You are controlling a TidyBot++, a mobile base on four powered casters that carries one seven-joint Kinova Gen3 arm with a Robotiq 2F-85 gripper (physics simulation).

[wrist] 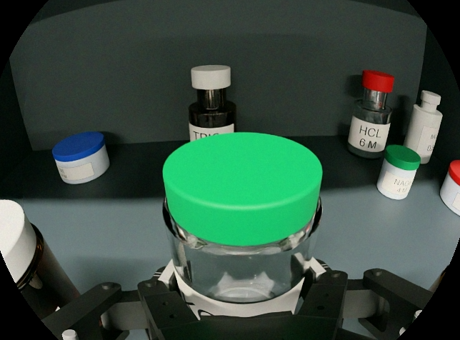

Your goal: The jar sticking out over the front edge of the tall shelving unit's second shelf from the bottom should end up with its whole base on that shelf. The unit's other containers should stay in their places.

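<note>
A clear glass jar with a bright green lid (242, 185) stands in the lower middle of the wrist view, with a white label low on its front. My gripper (240, 272) is shut on this jar, one finger on each side of its body. The jar is roughly upright between the fingers. Its base is hidden behind the label and the gripper, so I cannot tell whether it touches the shelf. The grey-blue shelf surface (125, 225) shows around and behind the jar.
A brown jar with a white lid (12, 240) stands close at left. Farther back are a blue-lidded tub (81, 162), a dark TRIS bottle (212, 115), an HCL bottle (369, 130), a white bottle (424, 130), a small green-lidded jar (398, 175) and a red-lidded jar (454, 192).
</note>
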